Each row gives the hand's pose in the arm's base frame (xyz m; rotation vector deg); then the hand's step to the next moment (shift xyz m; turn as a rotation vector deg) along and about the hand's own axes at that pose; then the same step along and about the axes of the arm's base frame.
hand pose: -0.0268 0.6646 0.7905 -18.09 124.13 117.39
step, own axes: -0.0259 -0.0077 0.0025 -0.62 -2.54 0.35
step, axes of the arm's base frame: 0.0269 0.0035 -0.0012 1.22 0.26 -2.33
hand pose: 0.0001 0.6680 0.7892 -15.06 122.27 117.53
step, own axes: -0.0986 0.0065 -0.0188 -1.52 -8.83 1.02
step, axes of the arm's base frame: 0.0941 -0.0176 0.0310 3.62 0.69 -8.23
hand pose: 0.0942 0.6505 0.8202 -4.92 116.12 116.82
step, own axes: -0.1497 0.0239 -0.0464 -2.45 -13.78 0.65
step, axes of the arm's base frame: 0.1321 -0.0673 0.0561 5.59 0.14 -12.85
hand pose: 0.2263 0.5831 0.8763 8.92 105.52 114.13
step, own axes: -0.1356 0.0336 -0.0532 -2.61 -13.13 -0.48
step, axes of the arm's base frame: 0.0960 -0.1014 0.0535 5.18 -0.99 -12.31
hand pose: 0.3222 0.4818 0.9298 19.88 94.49 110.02
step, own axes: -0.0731 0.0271 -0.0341 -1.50 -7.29 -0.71
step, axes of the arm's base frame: 0.0329 -0.0718 0.0317 2.67 -0.94 -6.92
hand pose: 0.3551 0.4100 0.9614 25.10 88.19 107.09
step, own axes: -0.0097 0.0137 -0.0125 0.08 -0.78 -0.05
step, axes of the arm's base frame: -0.0048 -0.0168 0.0115 0.13 0.08 -0.77
